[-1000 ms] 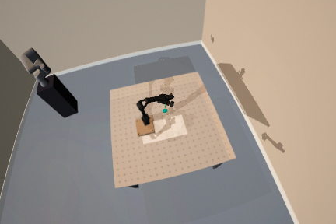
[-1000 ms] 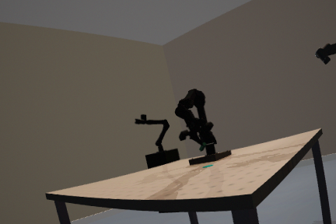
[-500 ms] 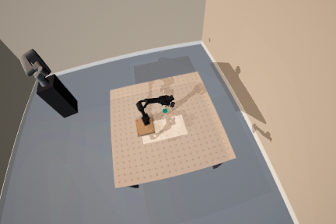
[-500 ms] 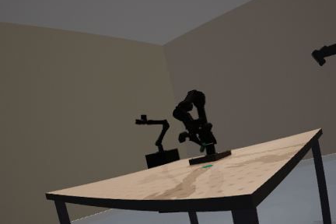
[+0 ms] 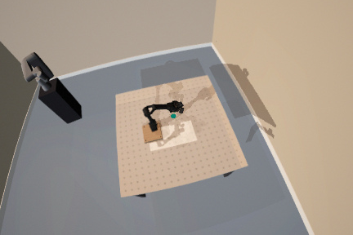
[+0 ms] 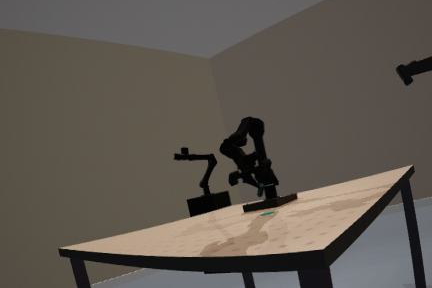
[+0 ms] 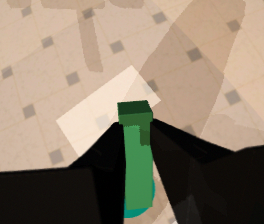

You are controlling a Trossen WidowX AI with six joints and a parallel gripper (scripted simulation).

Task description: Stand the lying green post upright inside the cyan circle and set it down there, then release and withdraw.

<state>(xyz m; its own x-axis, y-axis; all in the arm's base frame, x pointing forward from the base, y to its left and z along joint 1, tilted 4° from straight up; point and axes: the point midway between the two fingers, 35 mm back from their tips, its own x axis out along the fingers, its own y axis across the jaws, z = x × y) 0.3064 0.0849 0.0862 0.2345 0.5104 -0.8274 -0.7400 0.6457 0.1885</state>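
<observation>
My gripper tip is 50 mm past the cyan circle, 20 mm to the left of it and 120 mm above it. Also, from my gripper tip: green post 10 mm behind, 10 mm to the right, 10 mm below.
</observation>
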